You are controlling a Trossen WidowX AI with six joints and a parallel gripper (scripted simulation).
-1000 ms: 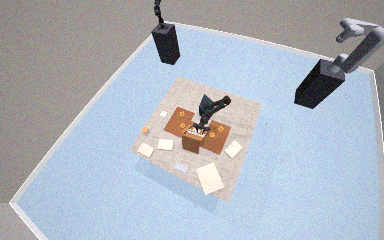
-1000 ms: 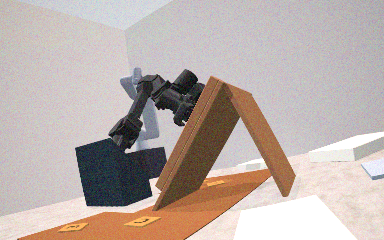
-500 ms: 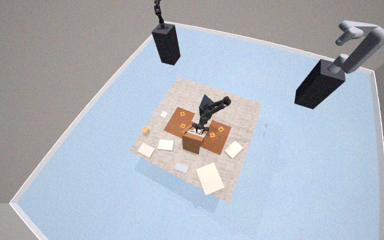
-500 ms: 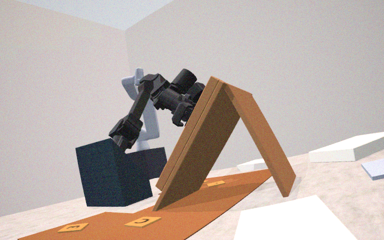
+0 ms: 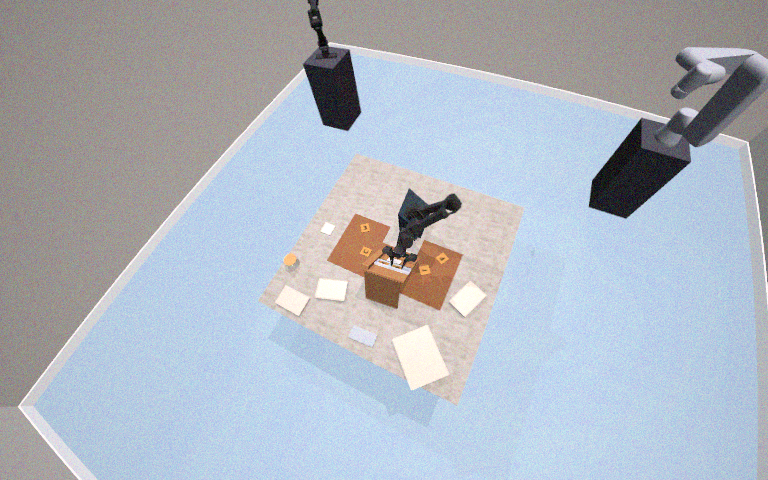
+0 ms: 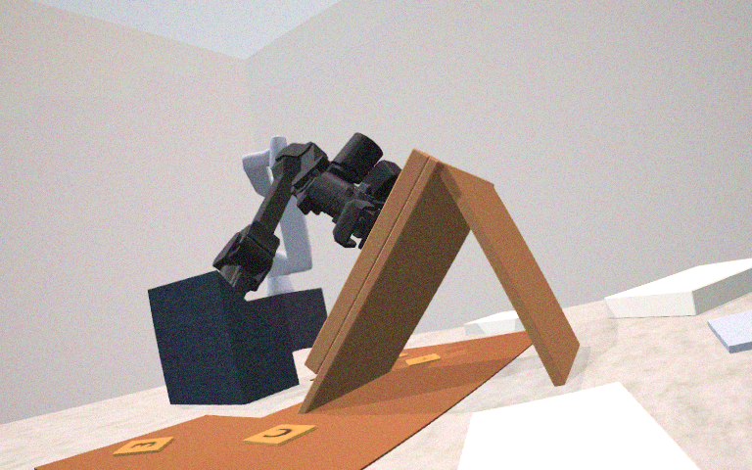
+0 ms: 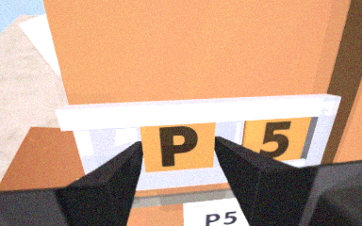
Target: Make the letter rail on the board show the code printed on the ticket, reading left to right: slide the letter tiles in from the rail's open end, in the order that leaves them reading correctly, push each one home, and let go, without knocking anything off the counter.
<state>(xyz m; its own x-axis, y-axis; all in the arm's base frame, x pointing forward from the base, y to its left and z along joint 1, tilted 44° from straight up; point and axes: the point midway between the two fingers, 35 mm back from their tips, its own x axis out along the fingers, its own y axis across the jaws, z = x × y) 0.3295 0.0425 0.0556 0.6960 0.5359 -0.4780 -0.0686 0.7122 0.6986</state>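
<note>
The orange tile marked 5 is 80 mm to the right of my gripper tip. Also, from my gripper tip: j tile: 170 mm below, 130 mm to the left, 110 mm behind; white ticket: 70 mm below, 60 mm behind, 50 mm to the right; orange tile marked p: right at my gripper tip.
</note>
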